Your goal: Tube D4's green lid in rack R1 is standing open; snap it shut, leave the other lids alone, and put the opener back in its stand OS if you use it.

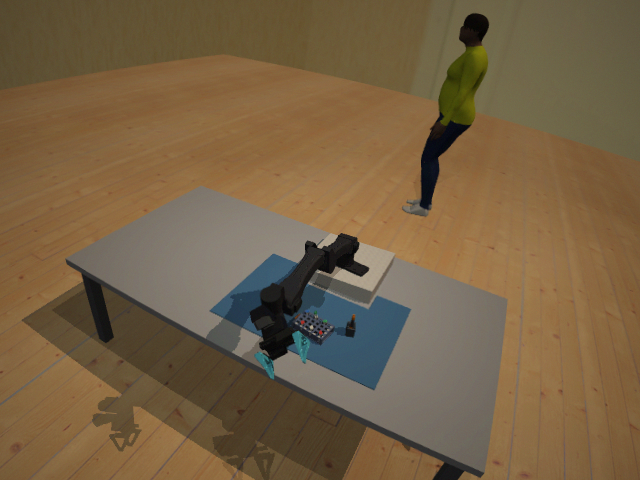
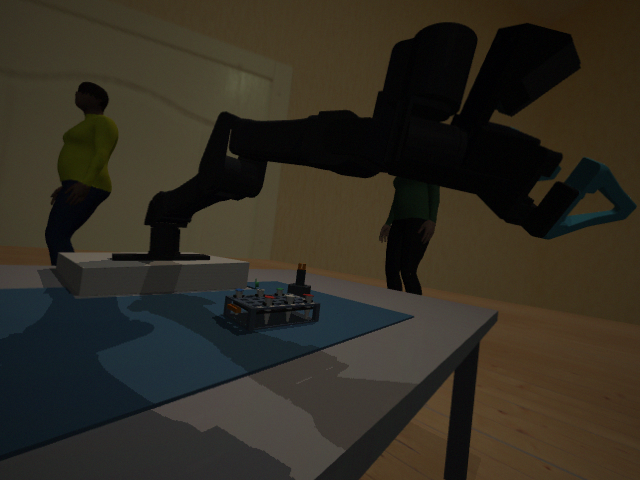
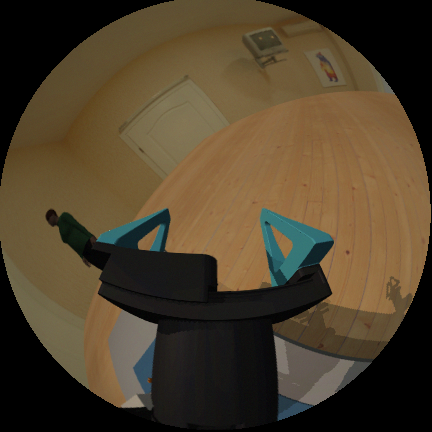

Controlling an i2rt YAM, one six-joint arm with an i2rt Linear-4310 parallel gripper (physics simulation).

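Places are measured from the arm's base along level axes (x ahead, y left, z up), in millimetres.
Where they show: gripper, between the fingertips: [image 1: 288,371] [image 2: 588,190] [image 3: 214,212]; arm's base, origin of its link: [image 1: 345,264] [image 2: 164,259].
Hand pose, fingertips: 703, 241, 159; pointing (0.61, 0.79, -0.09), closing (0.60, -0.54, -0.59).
Things, the pixels of their centre, and the offset from my fingertips, as dx, dy, dz. Level surfaces: height alone.
- Rack R1, middle of its body: [image 2: 272,300] [image 1: 312,323] -343, -147, -183
- dark opener with an orange tip, middle of its body: [image 2: 300,282] [image 1: 351,324] -423, -33, -166
- blue mat, height of its surface: dz -212
- grey table, height of its surface: dz -215
Rack R1 [image 1: 322,338] [image 2: 251,319] stands on the blue mat and holds several tubes with green, red, white and blue lids. One green lid [image 1: 315,313] [image 2: 256,283] stands raised at the rack's back side; another green lid [image 1: 325,321] [image 2: 279,290] sits lower. Labels are too small to read, so I cannot tell which is D4. The dark opener with an orange tip [image 1: 353,317] [image 2: 301,267] is upright in its stand OS [image 1: 350,329] [image 2: 299,289], beside the rack. My gripper [image 1: 288,369] [image 3: 214,212] is open and empty, high above the table's front edge, away from rack and opener.
The blue mat [image 1: 372,361] [image 2: 170,382] lies on the grey table [image 1: 439,372] [image 2: 444,330]. My arm reaches over the mat from its white base block [image 1: 379,268] [image 2: 155,276]. A person in yellow [image 1: 462,85] [image 2: 90,149] and one in green [image 2: 416,201] [image 3: 74,232] stand beyond the table.
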